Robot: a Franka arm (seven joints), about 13 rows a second.
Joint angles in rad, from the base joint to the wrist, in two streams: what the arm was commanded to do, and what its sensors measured. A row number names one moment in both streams.
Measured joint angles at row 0:
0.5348 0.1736 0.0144 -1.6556 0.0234 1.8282 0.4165
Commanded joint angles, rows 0 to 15:
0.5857 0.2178 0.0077 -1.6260 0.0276 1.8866 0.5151
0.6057 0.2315 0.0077 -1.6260 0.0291 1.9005 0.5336
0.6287 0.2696 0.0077 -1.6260 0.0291 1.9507 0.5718
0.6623 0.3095 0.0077 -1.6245 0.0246 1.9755 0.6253
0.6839 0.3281 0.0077 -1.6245 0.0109 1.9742 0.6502
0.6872 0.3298 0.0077 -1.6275 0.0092 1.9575 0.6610
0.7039 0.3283 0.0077 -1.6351 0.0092 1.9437 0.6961
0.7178 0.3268 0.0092 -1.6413 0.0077 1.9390 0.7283
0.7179 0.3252 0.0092 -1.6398 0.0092 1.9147 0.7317
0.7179 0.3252 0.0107 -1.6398 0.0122 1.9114 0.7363
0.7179 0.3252 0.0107 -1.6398 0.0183 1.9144 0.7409
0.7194 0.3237 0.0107 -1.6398 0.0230 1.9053 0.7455
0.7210 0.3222 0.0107 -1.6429 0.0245 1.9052 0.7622
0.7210 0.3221 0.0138 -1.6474 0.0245 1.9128 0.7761
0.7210 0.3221 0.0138 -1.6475 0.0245 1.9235 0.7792
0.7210 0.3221 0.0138 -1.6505 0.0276 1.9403 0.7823
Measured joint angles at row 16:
0.7205 0.3356 0.0126 -1.6490 0.0197 1.9281 0.7590
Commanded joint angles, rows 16 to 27:
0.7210 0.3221 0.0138 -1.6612 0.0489 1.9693 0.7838
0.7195 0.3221 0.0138 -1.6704 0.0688 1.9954 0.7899
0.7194 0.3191 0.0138 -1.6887 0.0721 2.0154 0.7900
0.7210 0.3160 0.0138 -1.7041 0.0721 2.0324 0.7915
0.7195 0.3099 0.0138 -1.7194 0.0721 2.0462 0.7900
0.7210 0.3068 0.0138 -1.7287 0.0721 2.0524 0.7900
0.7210 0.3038 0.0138 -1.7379 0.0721 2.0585 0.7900
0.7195 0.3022 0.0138 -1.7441 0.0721 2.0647 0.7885
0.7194 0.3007 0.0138 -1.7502 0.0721 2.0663 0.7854
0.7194 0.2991 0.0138 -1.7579 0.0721 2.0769 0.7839
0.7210 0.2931 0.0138 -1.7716 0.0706 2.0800 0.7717
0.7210 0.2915 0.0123 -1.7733 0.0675 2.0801 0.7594
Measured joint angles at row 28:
0.7206 0.3185 0.0119 -1.7128 0.0550 2.0526 0.7746
